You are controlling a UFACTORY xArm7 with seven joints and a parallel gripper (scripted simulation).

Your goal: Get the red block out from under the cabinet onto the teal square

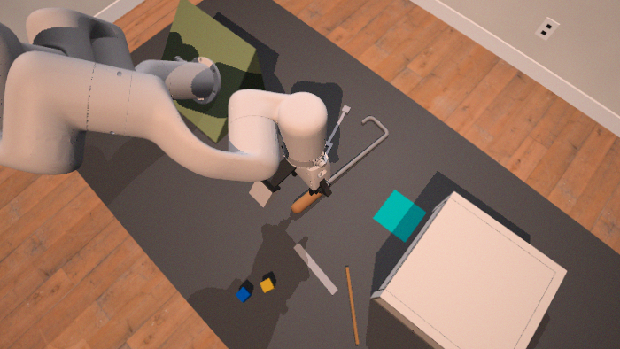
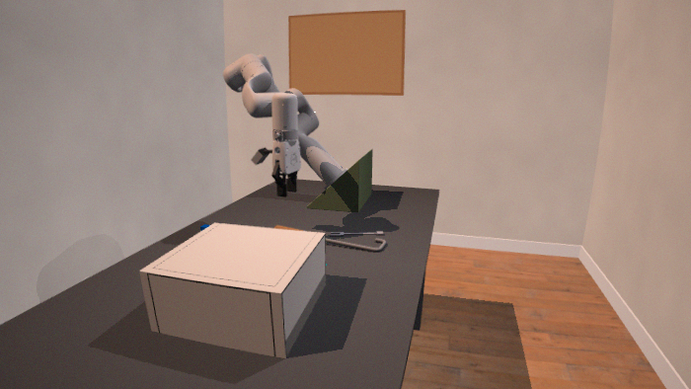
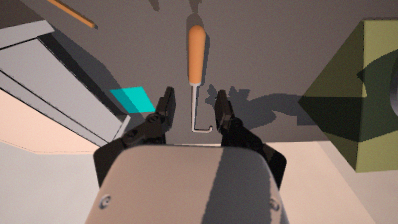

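Now: hand 2 cm past the hook tool, 13 cm to the right of it and 15 cm above it. Round my hand: flat grey strip (13 cm ahead, 12 cm to the right, 16 cm below); grey forked tool (8 cm behind, 21 cm to the left, 16 cm below); yellow cube (8 cm ahead, 23 cm to the right, 15 cm below).
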